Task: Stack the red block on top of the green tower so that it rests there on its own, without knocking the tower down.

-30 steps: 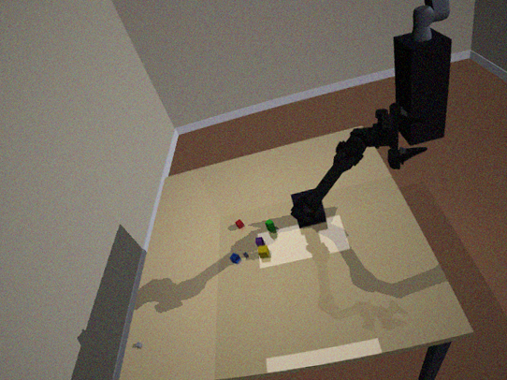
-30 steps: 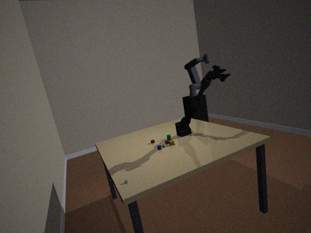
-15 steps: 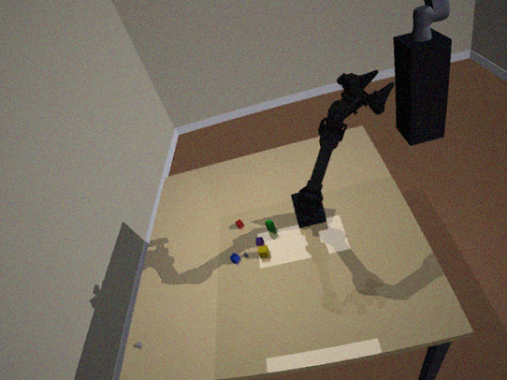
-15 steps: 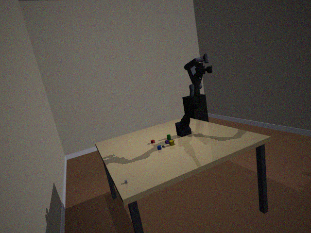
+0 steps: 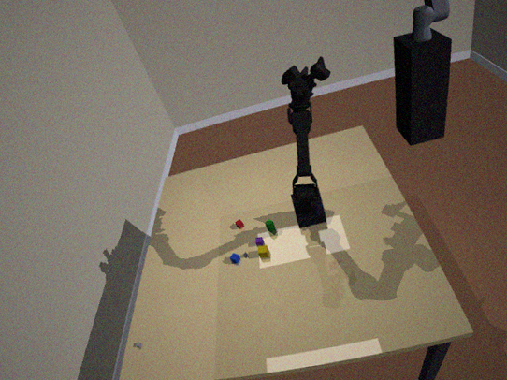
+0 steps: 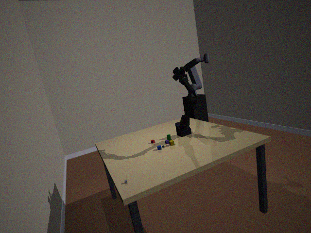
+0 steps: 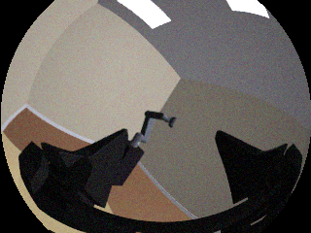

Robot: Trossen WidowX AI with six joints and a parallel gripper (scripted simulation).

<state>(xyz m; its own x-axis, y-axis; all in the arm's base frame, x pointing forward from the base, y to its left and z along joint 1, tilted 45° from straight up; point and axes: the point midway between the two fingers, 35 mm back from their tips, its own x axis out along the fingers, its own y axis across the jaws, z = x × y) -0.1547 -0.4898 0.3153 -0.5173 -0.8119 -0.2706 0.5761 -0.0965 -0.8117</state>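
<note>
The red block is 650 mm below my gripper tip, 500 mm ahead of it and 70 mm to the left of it. From my gripper tip the other things lie so: yellow block: 650 mm below, 400 mm ahead, 280 mm to the left; blue block: 650 mm below, 530 mm ahead, 280 mm to the left; purple block: 650 mm below, 410 mm ahead, 210 mm to the left.
</note>
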